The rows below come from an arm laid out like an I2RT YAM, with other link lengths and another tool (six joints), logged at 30 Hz.
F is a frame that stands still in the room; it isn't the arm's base.
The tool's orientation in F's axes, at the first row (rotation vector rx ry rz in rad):
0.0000 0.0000 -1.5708
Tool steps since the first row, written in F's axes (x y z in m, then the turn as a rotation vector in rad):
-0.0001 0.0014 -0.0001 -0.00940 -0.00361 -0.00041
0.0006 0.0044 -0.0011 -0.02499 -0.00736 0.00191
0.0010 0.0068 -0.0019 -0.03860 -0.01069 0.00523
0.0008 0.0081 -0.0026 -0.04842 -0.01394 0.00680
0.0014 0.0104 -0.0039 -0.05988 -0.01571 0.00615
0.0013 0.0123 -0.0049 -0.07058 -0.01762 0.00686
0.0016 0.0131 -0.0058 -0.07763 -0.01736 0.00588
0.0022 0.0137 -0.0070 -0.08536 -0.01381 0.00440
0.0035 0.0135 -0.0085 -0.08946 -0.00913 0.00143
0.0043 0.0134 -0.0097 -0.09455 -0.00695 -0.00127
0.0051 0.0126 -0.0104 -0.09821 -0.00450 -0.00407
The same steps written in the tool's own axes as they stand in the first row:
-0.0014 -0.0001 -0.0001 0.00361 -0.00940 -0.00041
-0.0044 0.0006 -0.0011 0.00736 -0.02499 0.00191
-0.0068 0.0010 -0.0019 0.01069 -0.03860 0.00523
-0.0081 0.0008 -0.0026 0.01394 -0.04842 0.00680
-0.0104 0.0014 -0.0039 0.01571 -0.05988 0.00615
-0.0123 0.0013 -0.0049 0.01762 -0.07058 0.00686
-0.0131 0.0016 -0.0058 0.01736 -0.07763 0.00588
-0.0137 0.0022 -0.0070 0.01381 -0.08536 0.00440
-0.0135 0.0035 -0.0085 0.00913 -0.08946 0.00143
-0.0134 0.0043 -0.0097 0.00695 -0.09455 -0.00127
-0.0126 0.0051 -0.0104 0.00450 -0.09821 -0.00407

